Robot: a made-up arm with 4 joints.
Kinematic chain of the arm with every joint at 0, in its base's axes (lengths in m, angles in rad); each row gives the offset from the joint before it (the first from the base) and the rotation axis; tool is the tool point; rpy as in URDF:
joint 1: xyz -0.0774 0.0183 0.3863 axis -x
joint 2: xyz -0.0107 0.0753 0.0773 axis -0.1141 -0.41 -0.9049
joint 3: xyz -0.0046 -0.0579 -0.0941 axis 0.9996 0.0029 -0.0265
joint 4: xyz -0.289 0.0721 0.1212 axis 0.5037 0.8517 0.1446
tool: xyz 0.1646 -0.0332 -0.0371 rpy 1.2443 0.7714 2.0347
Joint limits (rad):
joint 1: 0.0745..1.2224
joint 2: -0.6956..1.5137
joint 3: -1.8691..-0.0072
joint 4: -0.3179..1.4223
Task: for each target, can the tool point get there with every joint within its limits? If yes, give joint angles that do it. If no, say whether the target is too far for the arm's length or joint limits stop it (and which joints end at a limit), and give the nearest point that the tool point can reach.
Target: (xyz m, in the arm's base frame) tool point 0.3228 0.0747 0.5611
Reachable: no: joint limits stop it (at a limit: joint 1, joint 2, joint 4) | nearest point 0.0003 0.1826 0.3368 | short by 0.407 m
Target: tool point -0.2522 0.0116 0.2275
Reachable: yes | joints 1.0712 0.2687 -0.3399 0.7944
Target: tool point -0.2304 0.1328 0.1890
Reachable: yes | joints 0.2112 0.6268 -0.8636 1.0214
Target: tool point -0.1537 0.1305 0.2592
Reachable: yes | joints 0.8171 0.7122 -0.7766 -0.0948
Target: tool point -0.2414 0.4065 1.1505
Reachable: no: too far | nearest point -0.1590 0.0837 0.5150 | short by 0.718 m
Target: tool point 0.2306 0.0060 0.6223
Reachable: no: joint limits stop it (at a limit: joint 2, joint 3, joint 4) | nearest point -0.1590 0.0108 0.5305 | short by 0.400 m
